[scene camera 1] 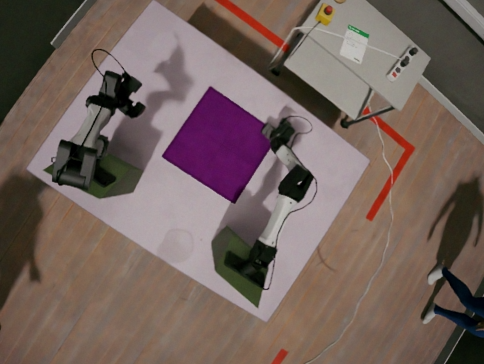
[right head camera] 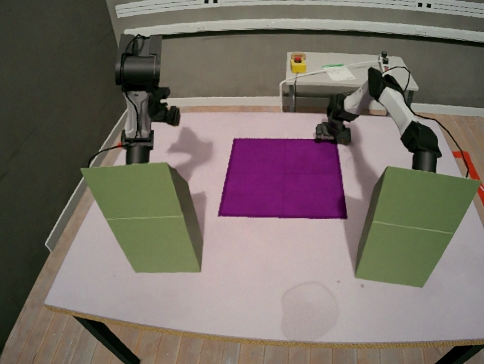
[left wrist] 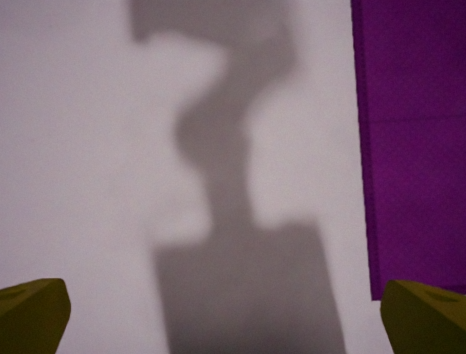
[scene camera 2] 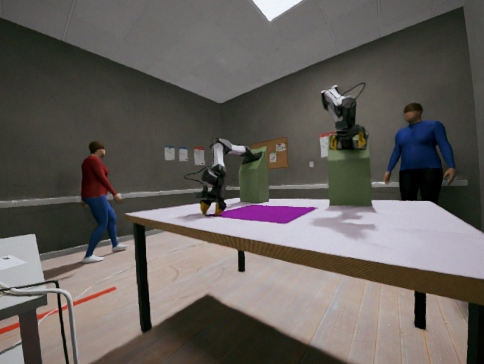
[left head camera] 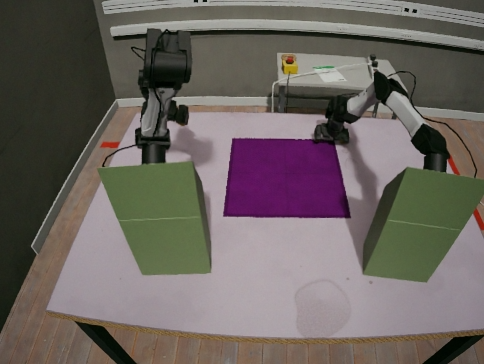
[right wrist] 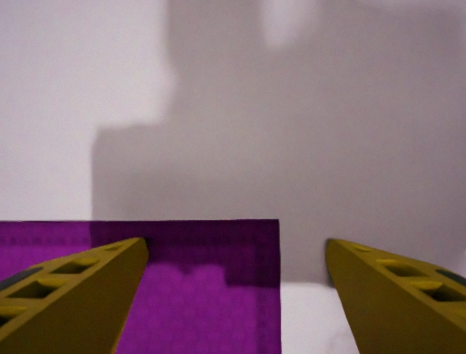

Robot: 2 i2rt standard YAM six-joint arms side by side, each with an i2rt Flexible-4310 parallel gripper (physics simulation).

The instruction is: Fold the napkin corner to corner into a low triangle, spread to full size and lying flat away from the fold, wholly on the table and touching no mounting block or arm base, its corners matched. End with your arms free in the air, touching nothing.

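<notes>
The purple napkin lies flat and unfolded, a full square. My right gripper is open, low over the napkin's far right corner as the head cameras show it. In the right wrist view one fingertip is above the cloth and the other beyond its edge, with the corner between them; contact cannot be told. My left gripper is open, high above the table and to the left of the napkin in the head views.
Two green mounting blocks carry the arms at the near left and near right of the table. A grey side table with a yellow emergency button stands beyond the far edge. Two people stand in the room.
</notes>
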